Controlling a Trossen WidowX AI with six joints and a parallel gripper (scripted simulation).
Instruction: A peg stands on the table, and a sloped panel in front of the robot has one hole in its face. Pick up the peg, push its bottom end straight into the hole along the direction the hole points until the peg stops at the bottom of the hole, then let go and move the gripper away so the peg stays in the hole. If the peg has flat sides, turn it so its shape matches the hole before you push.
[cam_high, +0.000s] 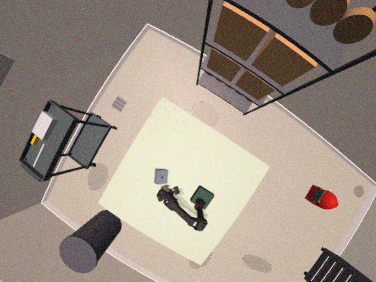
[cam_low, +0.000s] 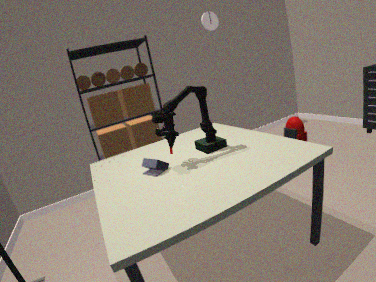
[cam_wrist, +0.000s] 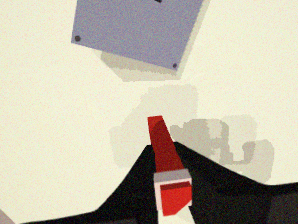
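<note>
Now: the grey sloped panel 11 cm ahead of my gripper tip, 6 cm to the right of it and 9 cm below it. The rest, counted from my gripper tip: red peg 2 cm above.
</note>
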